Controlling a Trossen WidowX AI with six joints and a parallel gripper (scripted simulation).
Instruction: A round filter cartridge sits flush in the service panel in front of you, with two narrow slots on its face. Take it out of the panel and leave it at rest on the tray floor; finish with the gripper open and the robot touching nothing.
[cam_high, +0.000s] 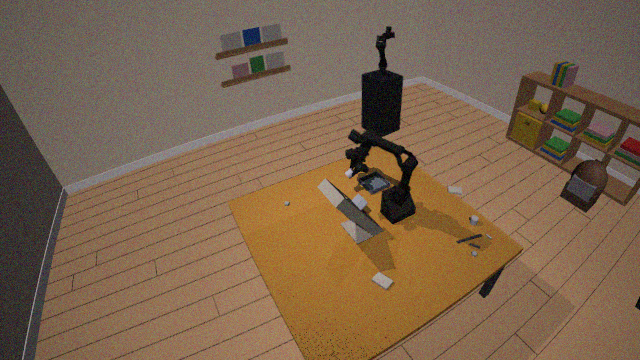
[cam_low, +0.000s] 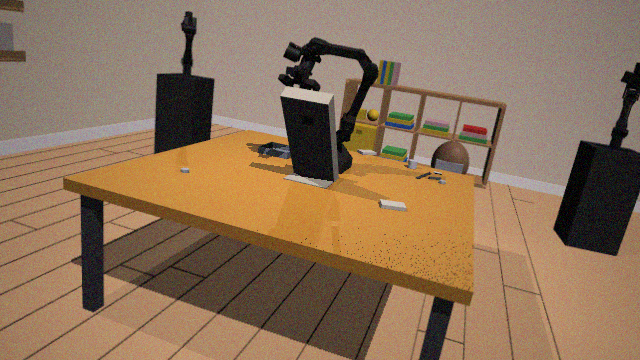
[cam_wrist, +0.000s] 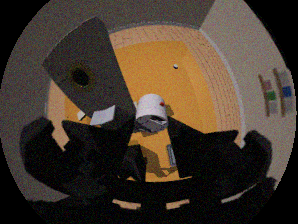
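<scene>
My gripper tip is now 29 cm above the tray, 28 cm past it and 12 cm to the left of it. Round my gripper tip: round filter cartridge: right at my gripper tip; grey service panel: 13 cm to the left, 12 cm below, 10 cm ahead.
</scene>
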